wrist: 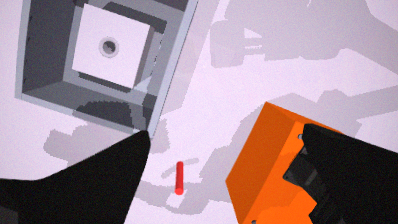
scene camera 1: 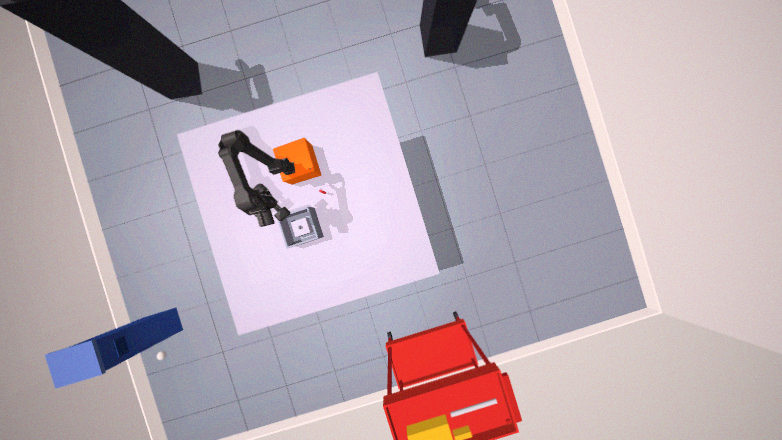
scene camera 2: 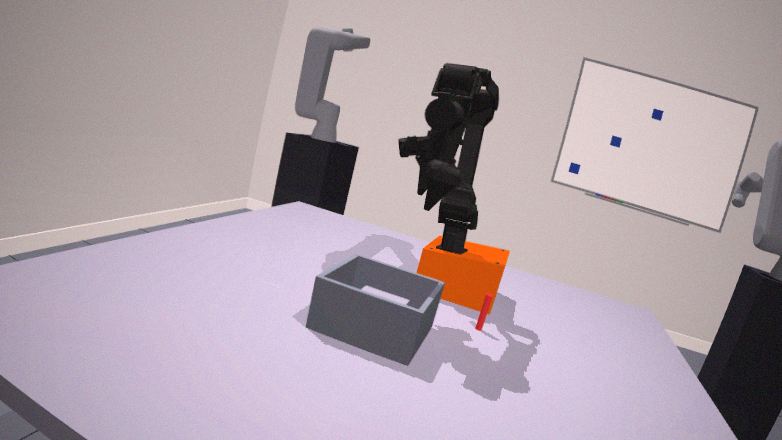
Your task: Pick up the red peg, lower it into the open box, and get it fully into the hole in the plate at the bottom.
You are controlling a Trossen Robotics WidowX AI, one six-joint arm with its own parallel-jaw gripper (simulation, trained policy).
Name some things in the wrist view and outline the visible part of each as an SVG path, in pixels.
My gripper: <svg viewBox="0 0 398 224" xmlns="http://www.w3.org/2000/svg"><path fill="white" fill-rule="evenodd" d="M149 132L140 131L105 150L99 151L91 157L87 157L79 163L75 163L42 179L20 180L0 178L0 224L124 224L133 198L136 195L137 187L143 176L150 152L151 140ZM305 123L302 143L346 224L398 224L398 153L314 123Z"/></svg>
A grey box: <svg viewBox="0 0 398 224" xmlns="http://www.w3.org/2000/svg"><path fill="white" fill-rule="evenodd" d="M23 0L16 57L14 98L129 135L134 135L140 131L148 131L150 140L153 141L153 136L198 0ZM84 3L155 28L141 82L133 88L72 69Z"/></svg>
